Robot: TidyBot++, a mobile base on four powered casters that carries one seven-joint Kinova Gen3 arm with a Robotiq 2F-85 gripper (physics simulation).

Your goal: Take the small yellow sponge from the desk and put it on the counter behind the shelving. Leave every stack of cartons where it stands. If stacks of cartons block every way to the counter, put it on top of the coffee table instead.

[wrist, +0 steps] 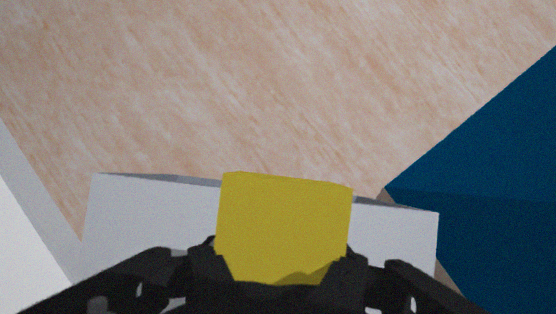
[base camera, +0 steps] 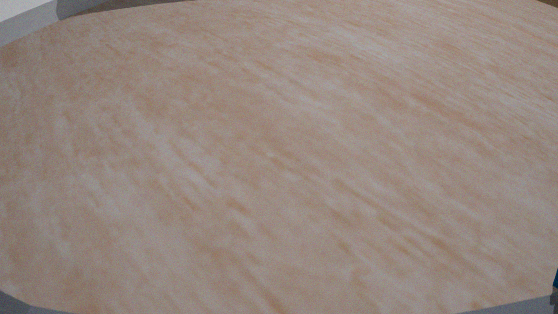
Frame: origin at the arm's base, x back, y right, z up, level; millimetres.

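Seen in the pictures: gripper, fingertip midpoint: point(wrist: 277, 245).
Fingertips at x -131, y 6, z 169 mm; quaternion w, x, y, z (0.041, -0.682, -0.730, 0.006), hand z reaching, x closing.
A point is followed by its place in that frame.
The small yellow sponge point(wrist: 284, 225) {y 5, x -153, z 215 mm} is between the two black fingers of my gripper point(wrist: 277, 245) {y 6, x -131, z 169 mm} at the bottom middle of the wrist view. The gripper is shut on it, and the sponge is held above the pale top of the robot base point(wrist: 150, 215) {y -160, x -102, z -14 mm}. The desk, the counter, the shelving, the coffee table and stacks of cartons cannot be made out in either view.
A large dark blue object point(wrist: 490, 155) {y 440, x -269, z -130 mm} stands at the right in the wrist view, close to the base's corner. A sliver of blue shows at the base camera's right edge. A white and grey wall-like surface point(wrist: 22, 235) {y -580, x 40, z -270 mm} runs along the left. The floor point(base camera: 280, 150) {y -8, x -440, z -396 mm} point(wrist: 225, 90) {y -165, x -418, z -397 mm} is pinkish and streaked.
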